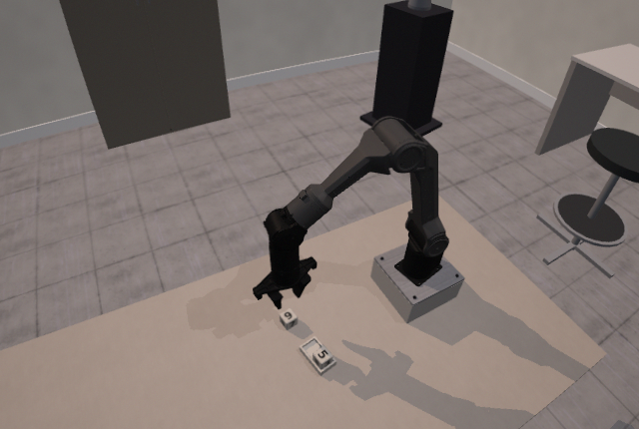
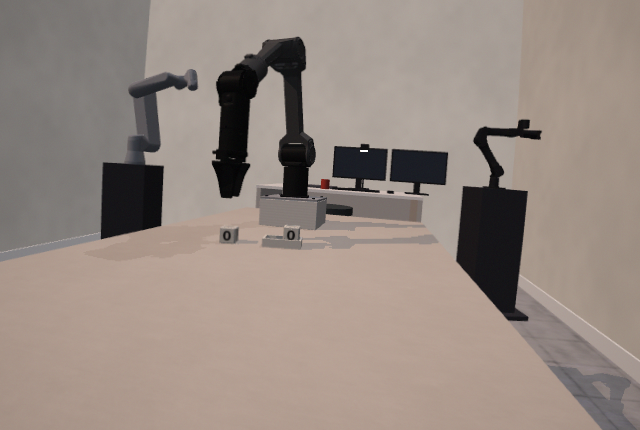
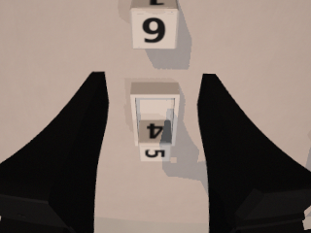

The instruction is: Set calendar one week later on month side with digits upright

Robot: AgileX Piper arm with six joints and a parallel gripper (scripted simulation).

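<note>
My gripper is now 80 mm above the white number cube. From my hand the other things lie so: tray 110 mm to the left, 90 mm below.
</note>
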